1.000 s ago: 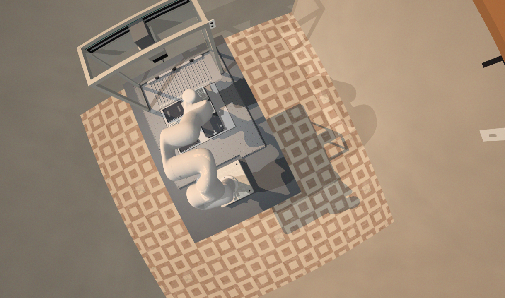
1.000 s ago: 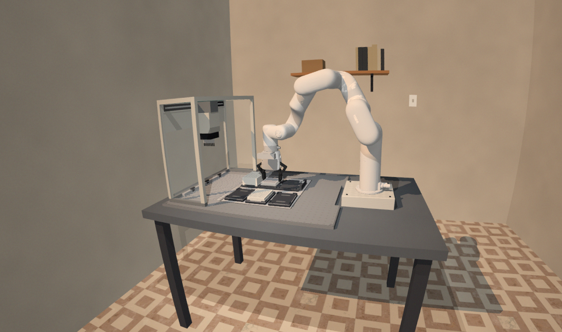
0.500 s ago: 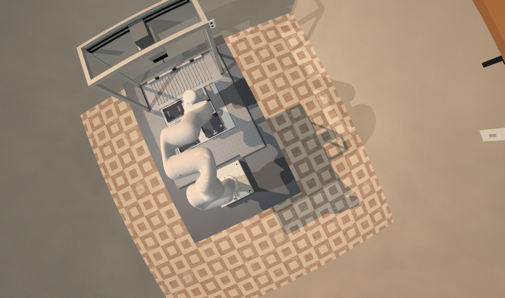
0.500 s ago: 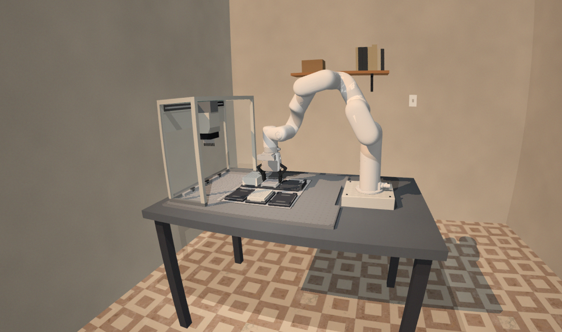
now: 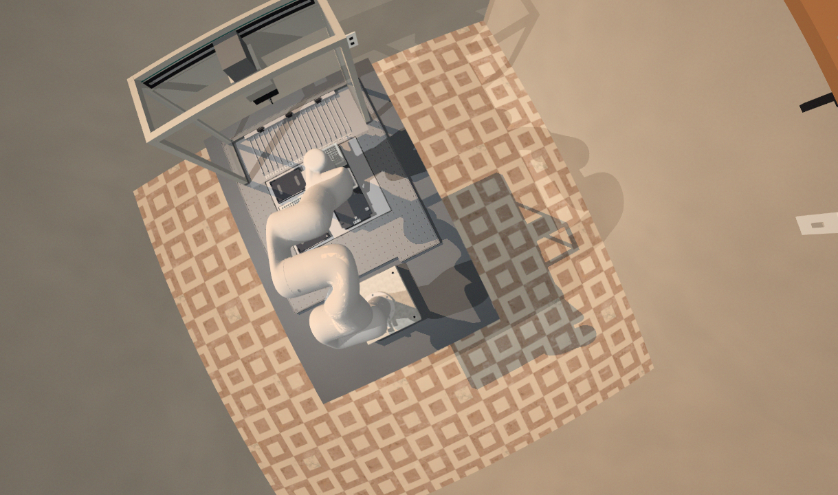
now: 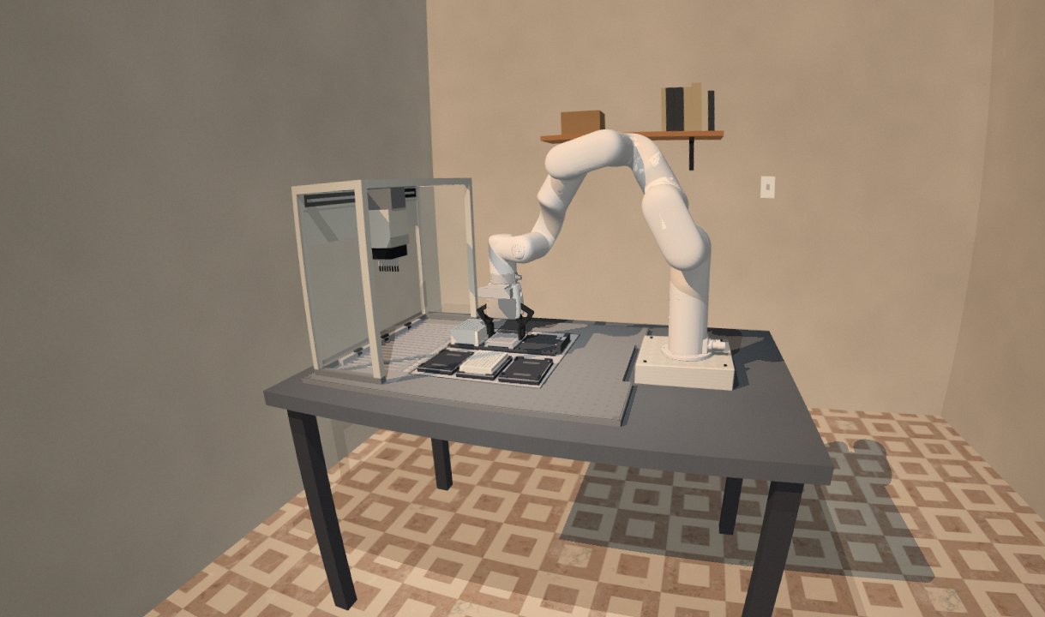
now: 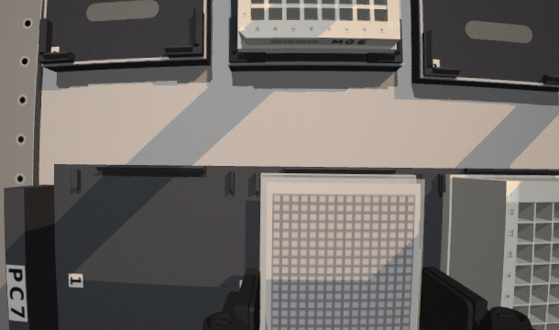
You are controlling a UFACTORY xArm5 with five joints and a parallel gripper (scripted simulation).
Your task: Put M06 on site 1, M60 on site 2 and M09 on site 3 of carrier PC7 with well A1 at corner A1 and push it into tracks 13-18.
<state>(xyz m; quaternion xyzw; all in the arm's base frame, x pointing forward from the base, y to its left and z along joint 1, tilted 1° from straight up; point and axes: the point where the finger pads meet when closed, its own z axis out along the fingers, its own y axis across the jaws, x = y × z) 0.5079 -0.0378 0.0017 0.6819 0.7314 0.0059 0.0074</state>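
Right now the plate carrier PC7 is 10 mm behind my hand and 10 mm below it. Also, from my hand: white plate: 30 mm behind, 190 mm to the left, 10 mm below; deep-well block M09: 100 mm ahead, 10 mm to the left; plate nest S3: 80 mm ahead, 190 mm to the left, 20 mm below.
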